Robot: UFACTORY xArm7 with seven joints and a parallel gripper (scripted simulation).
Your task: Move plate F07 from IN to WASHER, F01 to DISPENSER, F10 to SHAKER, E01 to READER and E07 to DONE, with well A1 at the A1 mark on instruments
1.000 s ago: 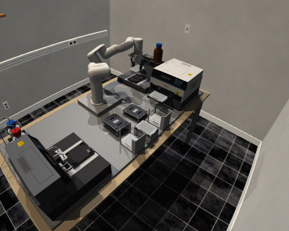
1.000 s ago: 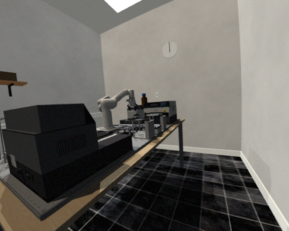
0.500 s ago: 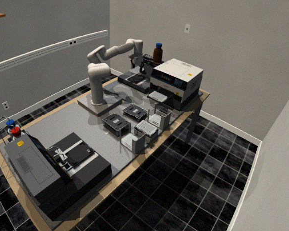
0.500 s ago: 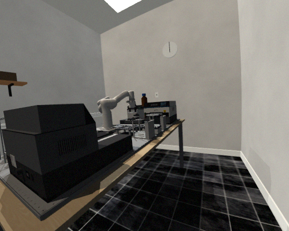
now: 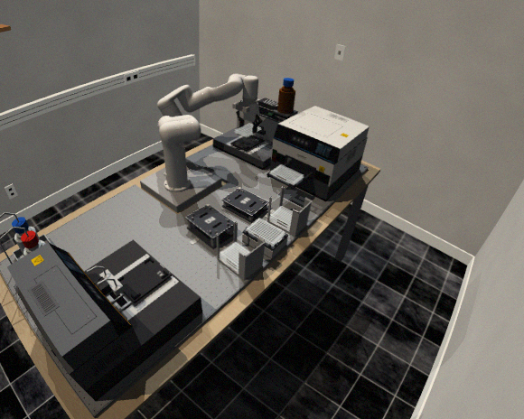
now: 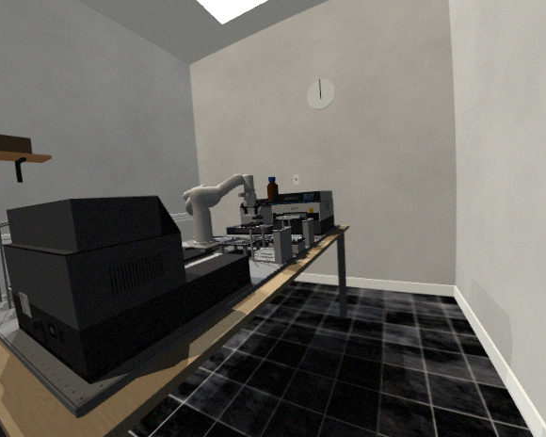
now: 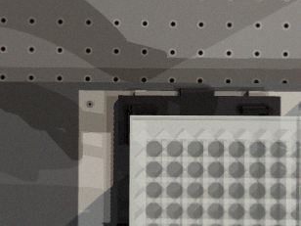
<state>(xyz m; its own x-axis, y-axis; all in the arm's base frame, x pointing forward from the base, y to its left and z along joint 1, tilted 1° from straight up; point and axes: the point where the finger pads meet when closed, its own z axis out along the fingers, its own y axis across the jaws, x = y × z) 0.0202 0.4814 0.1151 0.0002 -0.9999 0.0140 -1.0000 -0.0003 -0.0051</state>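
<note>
My gripper is now 80 mm above the dispenser tray. From my hand the other things lie so: brown bottle: 180 mm to the left, 140 mm above, 110 mm ahead; then N6 label: 300 mm ahead, 290 mm to the right, 140 mm below; then dispenser: 180 mm to the left, 50 mm below.
</note>
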